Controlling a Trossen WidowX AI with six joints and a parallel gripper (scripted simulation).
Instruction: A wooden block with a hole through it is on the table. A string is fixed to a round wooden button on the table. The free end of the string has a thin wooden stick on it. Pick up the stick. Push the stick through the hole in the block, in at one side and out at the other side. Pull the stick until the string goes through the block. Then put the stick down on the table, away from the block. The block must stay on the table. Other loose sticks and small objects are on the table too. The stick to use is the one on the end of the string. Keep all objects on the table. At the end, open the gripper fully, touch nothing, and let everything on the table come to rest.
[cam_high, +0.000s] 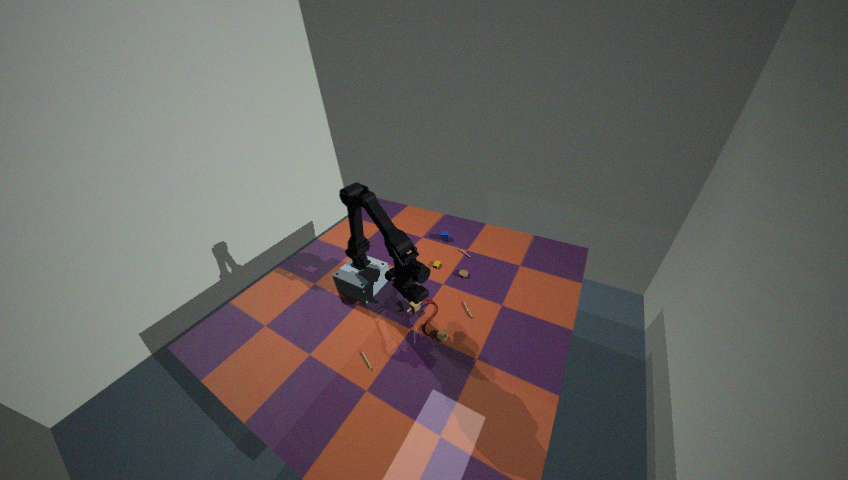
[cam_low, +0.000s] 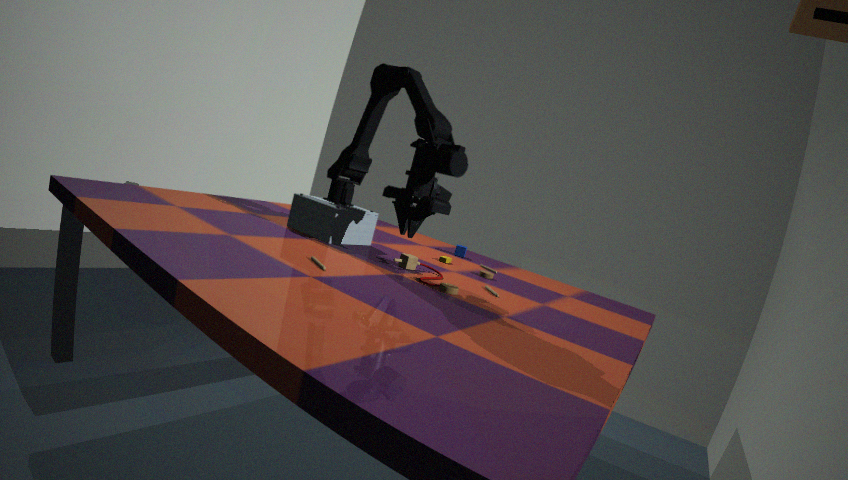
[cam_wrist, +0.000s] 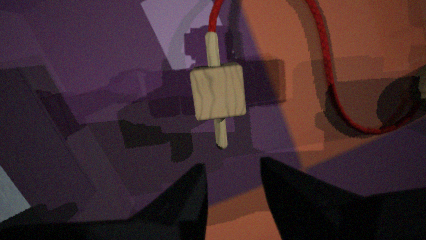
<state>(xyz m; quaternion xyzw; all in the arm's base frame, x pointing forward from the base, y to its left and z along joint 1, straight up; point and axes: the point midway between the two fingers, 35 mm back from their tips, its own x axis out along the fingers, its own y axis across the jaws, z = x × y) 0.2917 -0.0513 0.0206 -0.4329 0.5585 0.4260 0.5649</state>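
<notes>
Now: gripper tip 3 cm to the right of the wooden block and 6 cm above it. From my gripper tip the other things lie so: yellow piece 6 cm behind, 29 cm to the left, 7 cm below; then thin wooden stick 1 cm ahead, 4 cm to the left, 6 cm below; then blue cube 13 cm behind, 49 cm to the left, 6 cm below.
</notes>
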